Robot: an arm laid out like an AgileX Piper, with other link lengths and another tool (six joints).
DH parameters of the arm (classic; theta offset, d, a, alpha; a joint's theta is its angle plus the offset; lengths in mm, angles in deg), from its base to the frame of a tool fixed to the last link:
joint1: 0 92.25 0 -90
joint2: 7.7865 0 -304.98 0
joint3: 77.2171 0 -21.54 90
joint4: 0 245.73 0 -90
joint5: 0 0 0 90
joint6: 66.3 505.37 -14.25 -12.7
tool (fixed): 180 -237.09 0 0
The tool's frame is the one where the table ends.
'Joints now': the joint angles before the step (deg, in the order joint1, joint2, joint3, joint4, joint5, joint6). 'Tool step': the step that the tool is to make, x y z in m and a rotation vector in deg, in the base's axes. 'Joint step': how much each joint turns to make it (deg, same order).
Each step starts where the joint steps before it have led.
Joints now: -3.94, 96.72, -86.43, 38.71, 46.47, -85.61
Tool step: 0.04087, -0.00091, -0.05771, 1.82, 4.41, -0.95
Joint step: -0.01, 11.23, -5.55, 1.80, -1.35, -0.25
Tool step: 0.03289, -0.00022, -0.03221, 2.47, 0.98, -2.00
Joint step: 0.01, 7.68, -4.93, 2.76, -2.16, 0.01
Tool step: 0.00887, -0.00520, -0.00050, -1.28, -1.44, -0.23
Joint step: 0.03, 0.87, -0.59, -0.15, -1.68, -1.26
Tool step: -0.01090, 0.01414, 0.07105, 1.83, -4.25, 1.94
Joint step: 0.00, -5.62, -3.41, -0.01, 5.13, 2.46
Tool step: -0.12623, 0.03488, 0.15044, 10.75, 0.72, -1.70
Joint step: 0.00, -20.87, -3.51, -3.08, 17.51, 23.54
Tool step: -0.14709, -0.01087, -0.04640, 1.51, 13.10, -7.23
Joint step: -0.01, -22.03, 21.87, -7.56, 6.64, 14.68
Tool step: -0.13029, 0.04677, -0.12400, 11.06, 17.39, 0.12
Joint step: 0.00, -17.13, 33.34, 8.72, 0.45, 2.78
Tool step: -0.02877, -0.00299, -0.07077, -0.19, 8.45, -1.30
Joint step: 0.01, 0.29, 13.22, 0.23, -4.71, -2.52
